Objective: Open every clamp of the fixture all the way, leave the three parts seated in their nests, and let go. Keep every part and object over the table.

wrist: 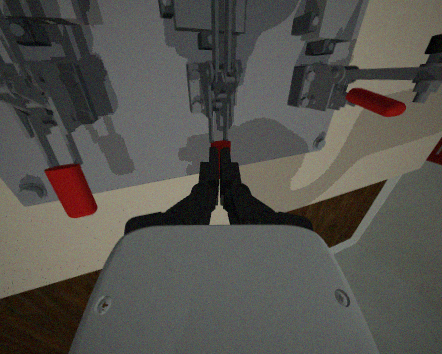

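The left clamp's red handle (72,191) reaches past the front edge of the grey fixture plate (150,135). Its bars run up over the plate. The middle clamp (220,87) has its bars pointing up the view, and its red handle (220,144) is partly hidden behind the fingertips. The right clamp's arm (385,74) is swung out to the right, off the plate, with its red handle (376,102) below it. My gripper (218,160) is shut and empty, its tips over the middle handle. The parts are cut off or dark at the top; their seating is unclear.
The fixture stands on a cream surface (260,187). Brown wood (350,212) shows beyond its front edge. A grey area with a pale rim (372,210) lies at lower right, and part of a red object (437,153) shows at the right edge. Bolts (319,141) sit at the plate corners.
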